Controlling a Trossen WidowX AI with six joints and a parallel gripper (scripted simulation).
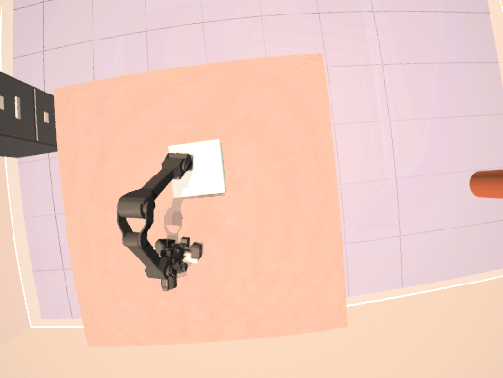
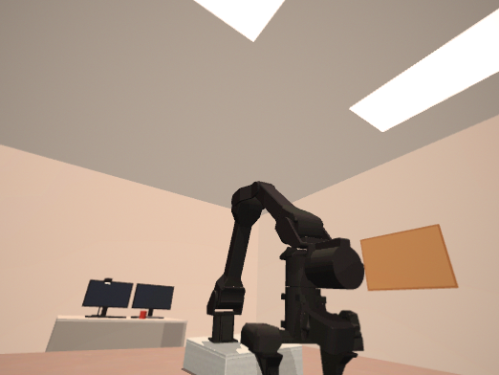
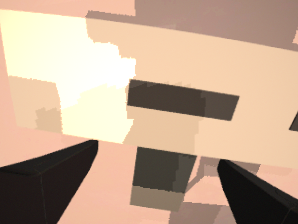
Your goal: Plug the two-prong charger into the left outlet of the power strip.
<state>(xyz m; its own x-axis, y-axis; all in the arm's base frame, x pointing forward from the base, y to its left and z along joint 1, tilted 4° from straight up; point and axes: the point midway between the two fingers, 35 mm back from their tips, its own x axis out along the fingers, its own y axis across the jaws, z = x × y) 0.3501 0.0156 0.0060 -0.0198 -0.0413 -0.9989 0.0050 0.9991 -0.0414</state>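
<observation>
My gripper tip is 20 mm short of the two-prong charger and 10 mm below it.
</observation>
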